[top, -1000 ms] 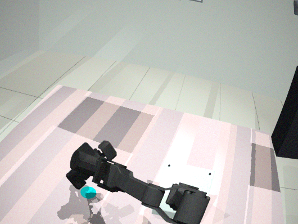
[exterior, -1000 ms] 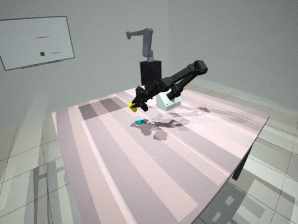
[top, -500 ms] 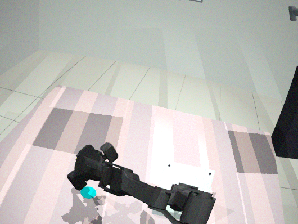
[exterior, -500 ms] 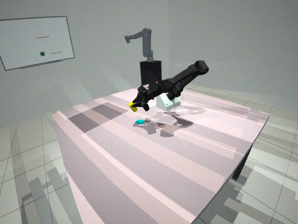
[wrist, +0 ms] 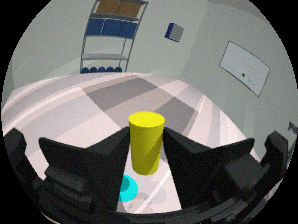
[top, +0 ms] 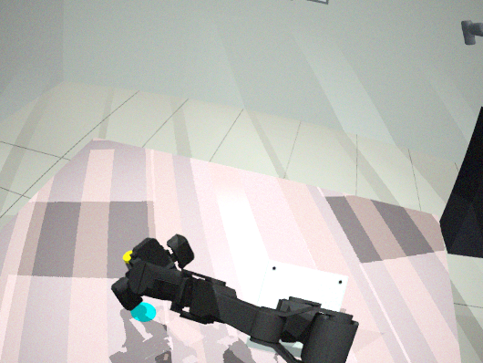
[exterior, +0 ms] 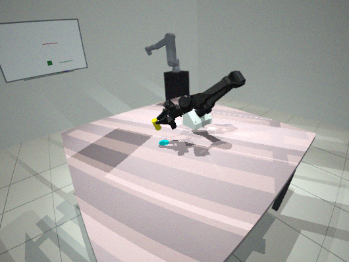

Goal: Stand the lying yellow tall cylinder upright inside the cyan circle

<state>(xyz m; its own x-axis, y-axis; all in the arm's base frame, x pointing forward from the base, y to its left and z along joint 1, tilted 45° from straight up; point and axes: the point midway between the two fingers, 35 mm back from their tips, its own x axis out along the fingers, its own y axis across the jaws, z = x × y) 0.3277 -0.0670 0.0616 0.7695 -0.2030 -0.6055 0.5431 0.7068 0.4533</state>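
Now: gripper tip 130 mm above the cyan circle, 30 mm to the right of it and 20 mm past it. From my gripper tip the other things lie so: yellow tall cylinder: 20 mm below, 10 mm behind.
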